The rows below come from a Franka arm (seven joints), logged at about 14 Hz.
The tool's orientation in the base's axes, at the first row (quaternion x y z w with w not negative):
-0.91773 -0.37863 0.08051 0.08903
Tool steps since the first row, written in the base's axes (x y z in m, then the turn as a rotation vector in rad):
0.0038 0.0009 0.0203 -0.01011 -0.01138 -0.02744
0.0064 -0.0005 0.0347 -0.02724 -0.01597 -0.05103
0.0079 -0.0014 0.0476 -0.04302 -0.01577 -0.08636
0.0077 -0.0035 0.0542 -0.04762 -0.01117 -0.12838
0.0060 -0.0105 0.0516 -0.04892 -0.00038 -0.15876
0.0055 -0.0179 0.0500 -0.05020 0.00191 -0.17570
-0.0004 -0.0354 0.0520 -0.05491 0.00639 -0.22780
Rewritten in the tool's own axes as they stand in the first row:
0.0017 -0.0026 -0.0204 -0.01295 0.00721 0.02766
0.0013 -0.0031 -0.0351 -0.02630 0.00405 0.05379
0.0007 -0.0043 -0.0481 -0.03437 0.00110 0.09151
-0.0014 -0.0045 -0.0547 -0.03096 0.00418 0.13378
-0.0074 -0.0002 -0.0525 -0.02177 0.00259 0.16467
-0.0129 0.0050 -0.0516 -0.01968 0.00392 0.18164
-0.0296 0.0127 -0.0540 -0.01562 0.00928 0.23371

